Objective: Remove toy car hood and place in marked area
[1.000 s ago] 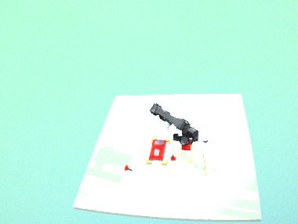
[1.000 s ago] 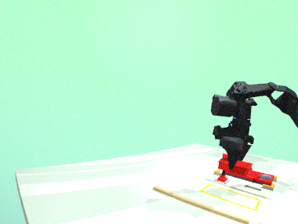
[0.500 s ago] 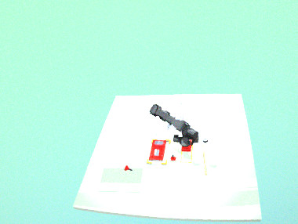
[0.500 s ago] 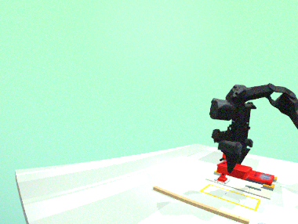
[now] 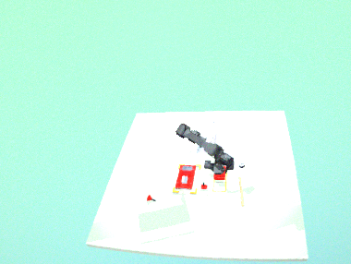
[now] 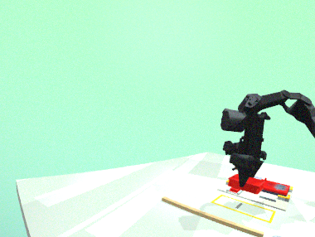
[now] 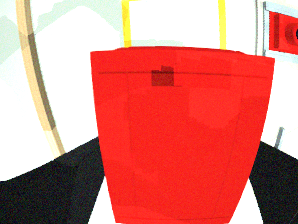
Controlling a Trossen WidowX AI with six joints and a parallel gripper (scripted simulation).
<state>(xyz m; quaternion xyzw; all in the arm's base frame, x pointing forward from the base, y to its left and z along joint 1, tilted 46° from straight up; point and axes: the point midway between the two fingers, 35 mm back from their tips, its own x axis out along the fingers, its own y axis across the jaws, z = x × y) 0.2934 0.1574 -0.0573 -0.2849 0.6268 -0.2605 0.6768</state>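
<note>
The thin wooden stick is 140 mm to the left of my gripper tip, 70 mm below it and 50 mm ahead of it. Round my gripper tip: grey wheel: 140 mm behind, 130 mm to the left, 70 mm below; then red hood: 10 mm above.
</note>
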